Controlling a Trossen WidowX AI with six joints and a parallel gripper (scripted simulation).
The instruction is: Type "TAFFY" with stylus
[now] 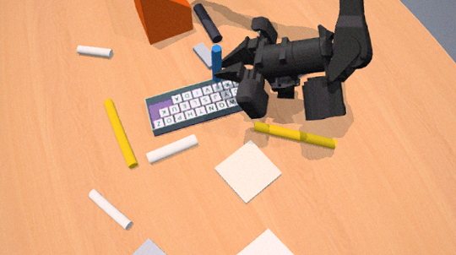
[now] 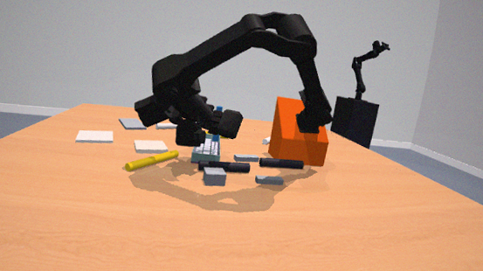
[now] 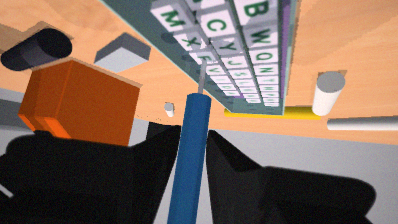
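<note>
The stylus is 1 cm below my gripper tip.
</note>
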